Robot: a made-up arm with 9 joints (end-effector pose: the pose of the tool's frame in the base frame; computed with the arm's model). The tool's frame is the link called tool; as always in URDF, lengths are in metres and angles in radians. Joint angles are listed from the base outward.
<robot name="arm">
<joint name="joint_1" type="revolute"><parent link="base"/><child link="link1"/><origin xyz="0 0 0.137" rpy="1.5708 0 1.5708"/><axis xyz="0 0 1"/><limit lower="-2.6" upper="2.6" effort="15" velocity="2.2"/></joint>
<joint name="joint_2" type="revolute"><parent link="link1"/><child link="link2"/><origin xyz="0.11 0.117 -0.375" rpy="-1.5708 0 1.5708"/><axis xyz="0 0 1"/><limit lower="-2.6" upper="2.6" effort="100" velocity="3.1"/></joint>
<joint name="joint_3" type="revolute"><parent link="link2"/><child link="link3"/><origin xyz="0.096 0.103 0.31" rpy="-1.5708 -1.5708 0"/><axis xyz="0 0 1"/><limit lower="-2.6" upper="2.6" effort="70" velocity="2.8"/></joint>
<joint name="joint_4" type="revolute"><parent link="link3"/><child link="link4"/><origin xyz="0.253 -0.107 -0.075" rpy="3.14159 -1.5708 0"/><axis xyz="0 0 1"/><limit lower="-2.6" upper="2.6" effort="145" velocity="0.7"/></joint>
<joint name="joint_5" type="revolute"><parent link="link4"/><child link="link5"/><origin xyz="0.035 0.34 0.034" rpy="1.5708 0 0"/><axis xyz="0 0 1"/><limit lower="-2.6" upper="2.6" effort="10" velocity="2.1"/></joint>
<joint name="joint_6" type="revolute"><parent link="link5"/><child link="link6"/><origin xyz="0.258 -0.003 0.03" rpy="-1.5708 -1.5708 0"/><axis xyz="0 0 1"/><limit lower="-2.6" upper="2.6" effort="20" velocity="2.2"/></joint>
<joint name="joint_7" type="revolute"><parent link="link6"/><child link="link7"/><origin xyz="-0.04 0.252 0.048" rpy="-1.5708 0 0"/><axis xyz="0 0 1"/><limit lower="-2.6" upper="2.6" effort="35" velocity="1.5"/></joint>
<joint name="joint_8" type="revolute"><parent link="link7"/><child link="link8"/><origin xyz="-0.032 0.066 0.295" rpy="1.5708 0 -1.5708"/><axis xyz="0 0 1"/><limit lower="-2.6" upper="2.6" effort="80" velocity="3.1"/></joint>
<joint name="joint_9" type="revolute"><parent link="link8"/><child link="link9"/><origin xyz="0.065 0.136 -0.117" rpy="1.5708 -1.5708 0"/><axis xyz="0 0 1"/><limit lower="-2.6" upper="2.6" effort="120" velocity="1.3"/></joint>
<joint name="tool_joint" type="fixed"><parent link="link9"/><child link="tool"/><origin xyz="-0.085 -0.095 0.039" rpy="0 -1.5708 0"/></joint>
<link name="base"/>
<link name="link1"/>
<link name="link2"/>
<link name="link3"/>
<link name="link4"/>
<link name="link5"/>
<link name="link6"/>
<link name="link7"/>
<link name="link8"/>
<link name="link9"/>
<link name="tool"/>
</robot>
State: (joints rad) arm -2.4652 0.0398 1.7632 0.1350 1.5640 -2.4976 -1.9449 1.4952 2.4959
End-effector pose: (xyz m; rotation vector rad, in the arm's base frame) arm -0.3681 0.4238 0.1709 1.2715 0.2600 -2.3606
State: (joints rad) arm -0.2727 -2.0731 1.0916 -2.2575 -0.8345 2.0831 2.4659 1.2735 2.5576
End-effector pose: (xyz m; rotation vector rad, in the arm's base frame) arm 0.5700 0.0449 0.3980 1.0770 2.0981 1.9528
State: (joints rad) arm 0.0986 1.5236 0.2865 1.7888 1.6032 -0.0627 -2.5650 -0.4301 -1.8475
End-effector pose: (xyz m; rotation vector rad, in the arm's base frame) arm -0.9404 -1.3466 0.4765 -1.9715 -1.9151 0.7093
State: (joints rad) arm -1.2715 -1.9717 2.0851 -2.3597 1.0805 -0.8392 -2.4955 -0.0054 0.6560
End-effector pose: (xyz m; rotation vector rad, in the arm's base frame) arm 0.3385 -0.3599 -0.4391 -1.8252 -2.4111 -0.7777
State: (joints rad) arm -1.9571 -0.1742 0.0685 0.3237 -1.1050 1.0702 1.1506 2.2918 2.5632
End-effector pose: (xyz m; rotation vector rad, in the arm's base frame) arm -0.4688 -0.5996 0.6728 0.5112 0.3340 -2.3076
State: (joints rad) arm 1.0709 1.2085 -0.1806 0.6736 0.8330 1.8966 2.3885 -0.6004 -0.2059
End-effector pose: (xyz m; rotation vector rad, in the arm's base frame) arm 0.4413 -0.2706 0.0369 0.4995 -0.5164 -2.8764
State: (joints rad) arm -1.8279 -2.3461 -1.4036 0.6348 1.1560 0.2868 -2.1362 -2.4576 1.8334
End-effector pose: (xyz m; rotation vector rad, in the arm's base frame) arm -1.0162 0.6723 -0.2233 0.4693 0.4600 2.0771
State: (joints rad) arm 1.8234 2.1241 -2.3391 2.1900 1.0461 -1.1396 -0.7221 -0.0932 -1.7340
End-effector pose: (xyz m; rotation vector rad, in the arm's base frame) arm -0.1901 -0.1296 0.7025 -1.9445 1.0215 2.1739
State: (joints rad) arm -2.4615 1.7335 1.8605 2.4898 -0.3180 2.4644 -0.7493 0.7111 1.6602
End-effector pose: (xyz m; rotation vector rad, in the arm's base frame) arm -0.7060 -0.2360 -0.3991 0.1793 -1.5986 1.4936
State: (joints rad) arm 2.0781 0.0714 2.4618 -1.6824 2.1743 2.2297 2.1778 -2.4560 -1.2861
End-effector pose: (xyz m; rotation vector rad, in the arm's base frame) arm -0.9585 -0.1936 0.1217 -0.6279 -0.5670 1.7401
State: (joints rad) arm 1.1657 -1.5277 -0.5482 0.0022 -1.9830 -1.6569 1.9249 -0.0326 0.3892
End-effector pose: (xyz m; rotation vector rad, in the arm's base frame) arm -0.1812 -0.1937 -0.2831 -0.7027 -2.4628 -0.9309
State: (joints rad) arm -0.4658 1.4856 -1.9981 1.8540 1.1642 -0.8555 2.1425 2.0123 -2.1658
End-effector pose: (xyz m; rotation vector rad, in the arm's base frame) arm 0.2524 0.5713 0.0992 0.9638 1.1659 -2.3408
